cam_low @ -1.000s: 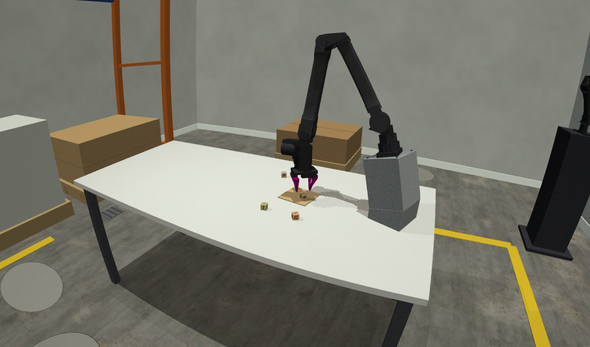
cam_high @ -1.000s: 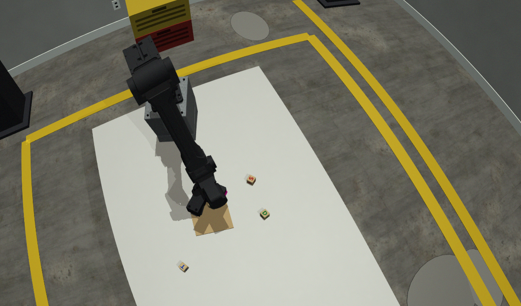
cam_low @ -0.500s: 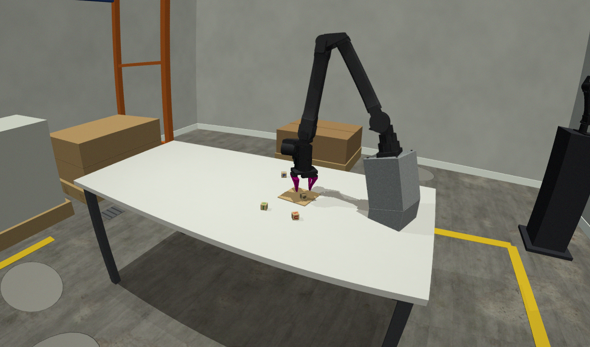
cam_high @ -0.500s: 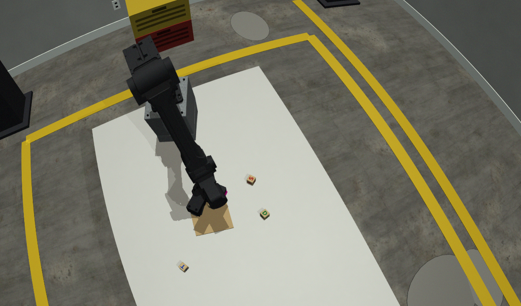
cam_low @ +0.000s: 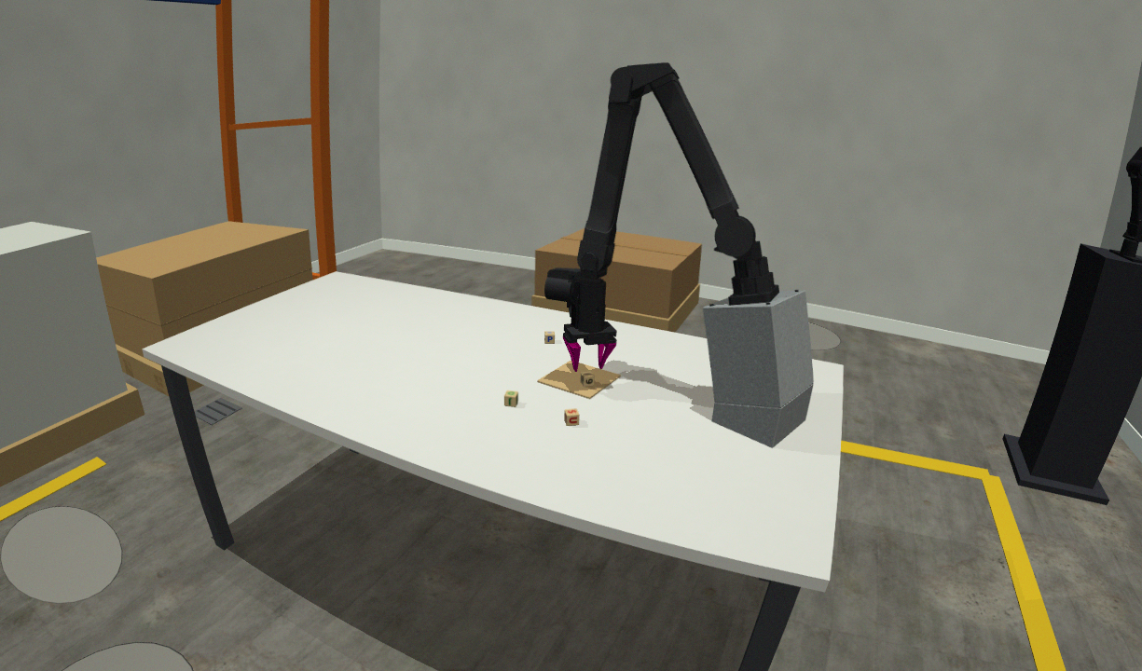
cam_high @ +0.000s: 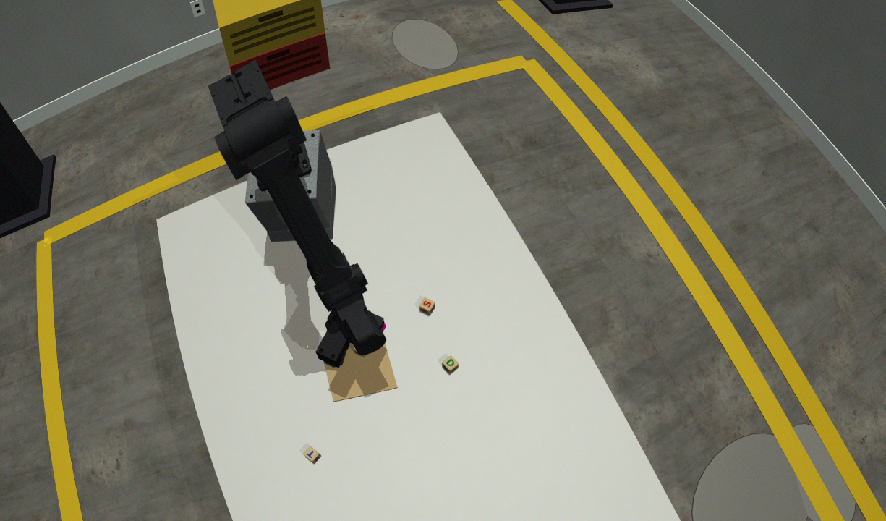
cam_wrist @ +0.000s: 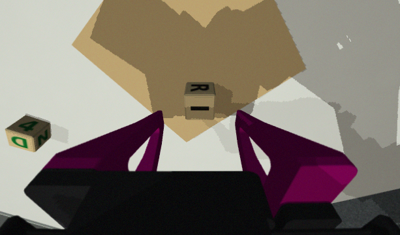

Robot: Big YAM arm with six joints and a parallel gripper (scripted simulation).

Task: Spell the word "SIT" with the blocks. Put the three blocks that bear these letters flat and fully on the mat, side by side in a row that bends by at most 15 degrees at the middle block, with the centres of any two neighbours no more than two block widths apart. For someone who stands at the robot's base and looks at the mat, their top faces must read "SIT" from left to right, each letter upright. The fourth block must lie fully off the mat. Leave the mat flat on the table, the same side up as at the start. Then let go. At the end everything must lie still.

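Right now the I block is 30 mm below my hand. The rest, counted from my hand: S block: 170 mm to the left, 50 mm behind, 40 mm below; then D block: 160 mm to the left, 100 mm ahead, 40 mm below; then tan mat: 50 mm below, 30 mm ahead, 20 mm to the right.
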